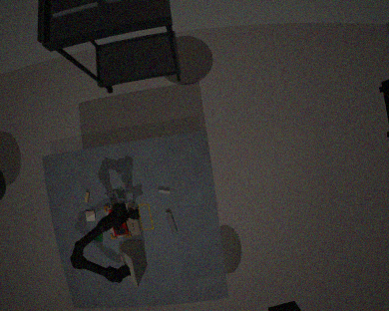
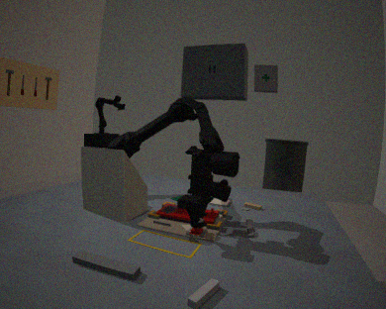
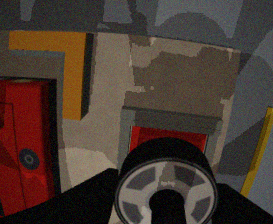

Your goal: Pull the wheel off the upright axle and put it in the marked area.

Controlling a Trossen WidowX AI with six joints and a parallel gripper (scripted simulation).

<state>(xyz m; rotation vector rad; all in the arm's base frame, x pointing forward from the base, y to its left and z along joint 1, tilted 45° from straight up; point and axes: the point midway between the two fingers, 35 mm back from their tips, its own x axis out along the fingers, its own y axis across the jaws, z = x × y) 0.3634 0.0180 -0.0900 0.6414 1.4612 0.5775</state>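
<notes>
My gripper tip is now right at the wheel. From my gripper tip the other things lie so: upright axle right at my gripper tip; then green patch 320 mm to the left, 170 mm behind, 40 mm below.
</notes>
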